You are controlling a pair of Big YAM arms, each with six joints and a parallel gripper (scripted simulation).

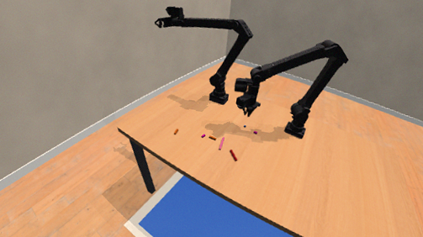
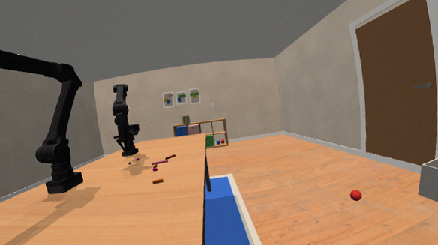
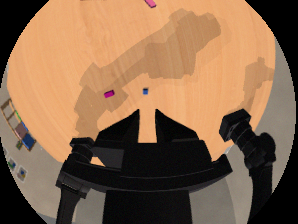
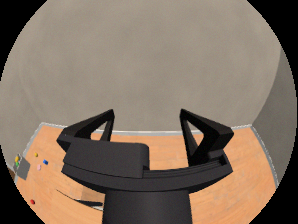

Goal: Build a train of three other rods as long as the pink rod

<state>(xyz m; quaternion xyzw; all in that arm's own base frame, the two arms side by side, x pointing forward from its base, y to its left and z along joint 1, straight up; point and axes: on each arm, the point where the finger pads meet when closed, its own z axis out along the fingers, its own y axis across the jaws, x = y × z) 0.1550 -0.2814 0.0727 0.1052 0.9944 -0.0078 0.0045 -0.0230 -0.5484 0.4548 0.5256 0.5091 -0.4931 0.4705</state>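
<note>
My left hand is 21 cm short of the pink rod, 8 cm above it and 3 cm to the left of it. Also, from my left hand: tiny blue rod: 8 cm below; then red rod: 24 cm ahead, 8 cm below, 6 cm to the left.
</note>
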